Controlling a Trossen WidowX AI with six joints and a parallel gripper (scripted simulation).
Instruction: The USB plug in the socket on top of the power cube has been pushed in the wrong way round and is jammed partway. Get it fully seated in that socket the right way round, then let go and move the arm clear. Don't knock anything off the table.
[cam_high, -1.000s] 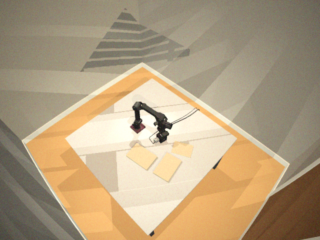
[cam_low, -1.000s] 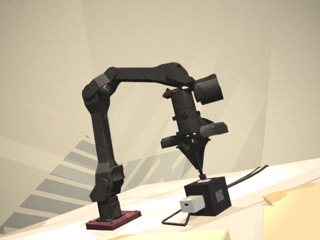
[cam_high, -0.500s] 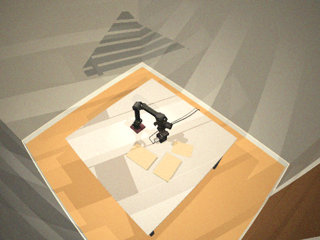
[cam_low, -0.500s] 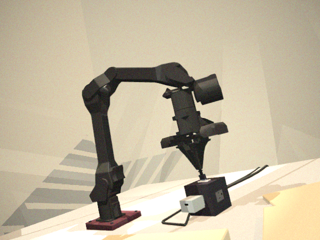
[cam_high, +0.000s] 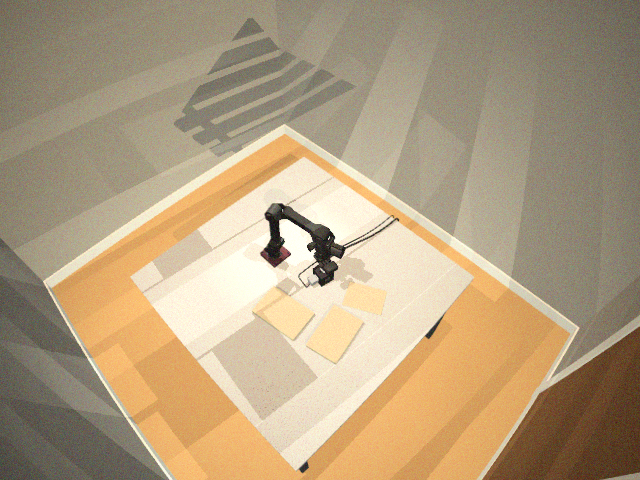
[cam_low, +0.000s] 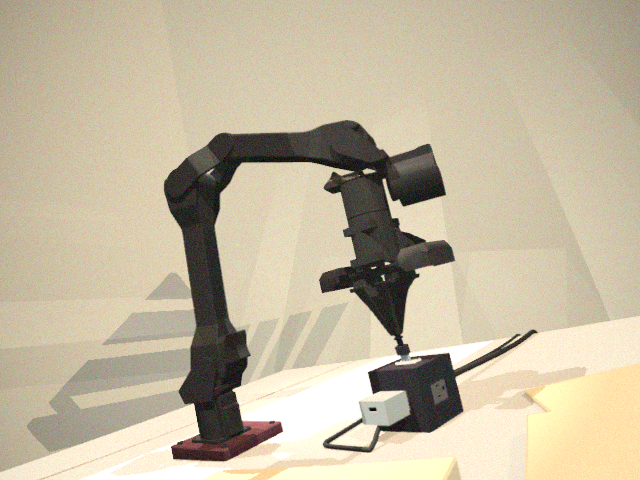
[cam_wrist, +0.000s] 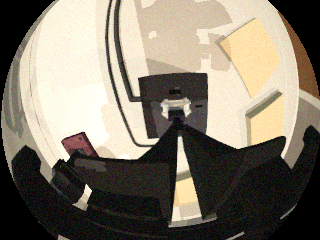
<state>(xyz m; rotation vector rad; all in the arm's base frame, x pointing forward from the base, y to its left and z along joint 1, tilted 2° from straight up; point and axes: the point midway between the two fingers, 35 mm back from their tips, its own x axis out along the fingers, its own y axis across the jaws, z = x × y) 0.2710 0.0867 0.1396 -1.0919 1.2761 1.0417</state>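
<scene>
The pale socket plate lies 40 mm below my gripper tip and 10 mm to the left of it. Round my gripper tip: black USB plug (20 mm below); pale sheet (230 mm ahead, 110 mm below, 70 mm to the left).
</scene>
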